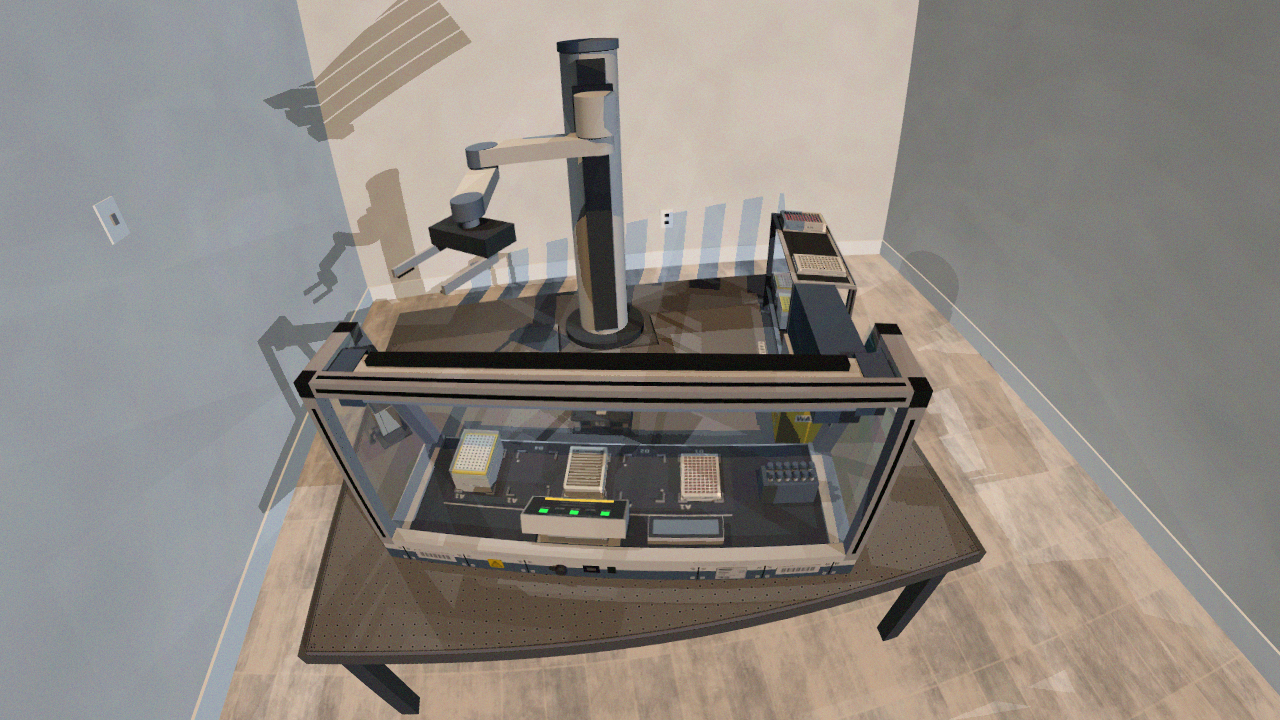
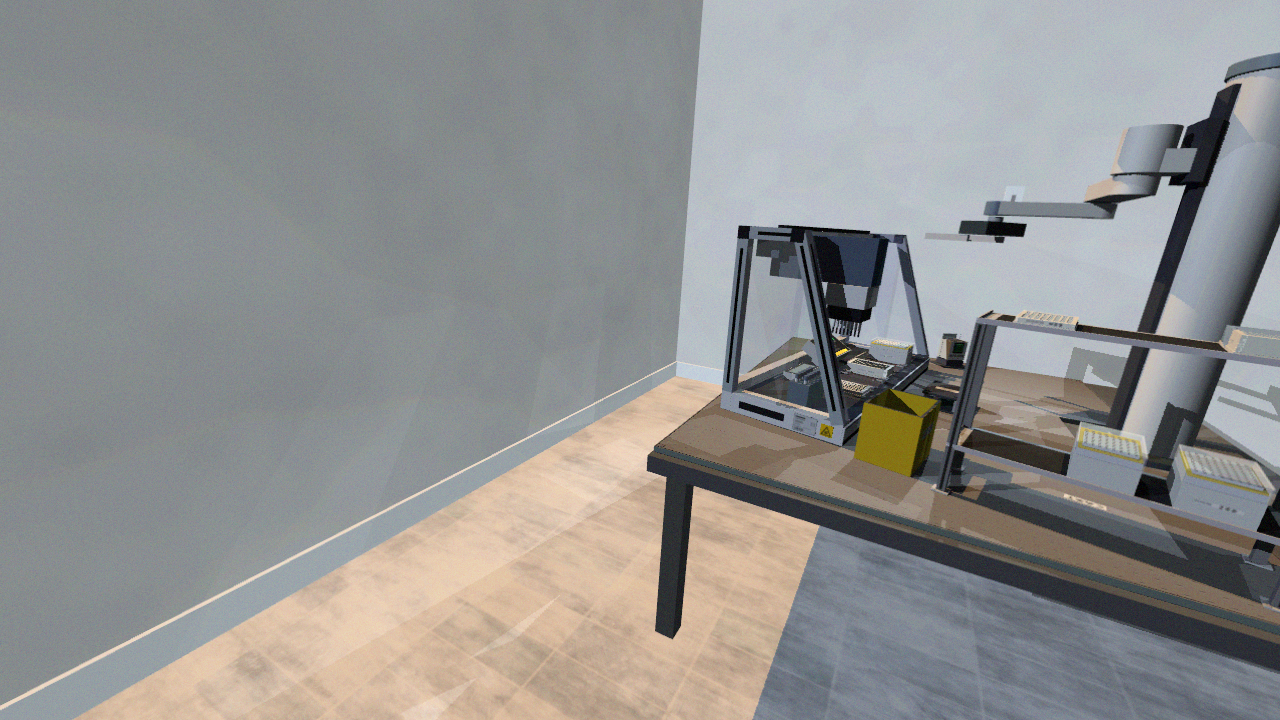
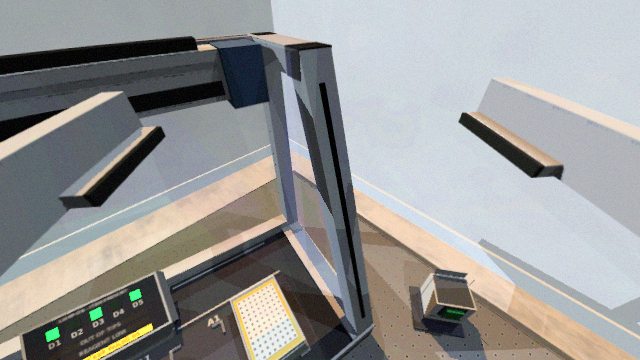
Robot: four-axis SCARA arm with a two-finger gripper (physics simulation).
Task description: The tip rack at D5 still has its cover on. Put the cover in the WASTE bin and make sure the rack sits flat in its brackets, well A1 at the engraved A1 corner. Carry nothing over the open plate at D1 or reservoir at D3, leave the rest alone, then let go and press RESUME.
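Frame: origin at the arm's base, x ahead, y left, z up, level; centimetres.
Seen in the pictures: gripper, fingertip midpoint: (image 1: 416,281) (image 2: 943,236) (image 3: 317,105); arm's base, link origin: (image 1: 604,326).
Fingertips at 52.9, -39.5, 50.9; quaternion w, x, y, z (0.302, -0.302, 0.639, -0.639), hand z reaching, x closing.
Note:
Pixels of each thing's top centre, then the offset from my fingertips to it, as dx, dy, dz. "pt": a spot on its surface instead.
- tip rack, top centre: (image 3: 265,317) (image 2: 892,341) +9.1, +4.7, -38.0
- engraved A1 mark, surface spot: (image 3: 214,320) pt +18.4, +12.0, -45.1
- yellow WASTE bin, top centre: (image 2: 903,401) +3.7, +84.4, -36.1
- reservoir, top centre: (image 1: 585,467) (image 2: 870,363) +13.9, +29.0, -42.0
- pipette head, top centre: (image 2: 850,305) +19.1, +73.5, -17.6
- small device, top centre: (image 3: 457,285) (image 1: 376,396) (image 2: 955,334) -12.1, -23.7, -36.9
- shelf unit, surface spot: (image 2: 972,394) pt -8.7, +82.9, -32.2
My gripper (image 1: 419,281) (image 2: 948,237) (image 3: 317,105) is open and empty, high above and behind the deck. The tip rack (image 1: 476,458) (image 2: 890,350) (image 3: 270,320) stands at D5, with a yellow band round its pale top. A clear cover cannot be told apart from the rack, nor can I tell whether it sits flat. The engraved A1 mark (image 3: 214,320) is beside its near corner. The yellow WASTE bin (image 1: 794,428) (image 2: 895,436) stands beside the enclosure. The plate (image 1: 699,476) is at D1, the reservoir (image 1: 586,471) at D3. The status panel (image 1: 573,519) (image 3: 95,320) shows green lights; RESUME is not readable.
The enclosure frame (image 1: 608,391) (image 3: 345,200) surrounds the deck, with a pipette head (image 2: 850,311) inside. A tube block (image 1: 787,483) stands beyond D1. A small device (image 2: 953,350) (image 3: 452,300) stands outside near D5. A shelf unit (image 2: 972,394) holding racks stands past the bin.

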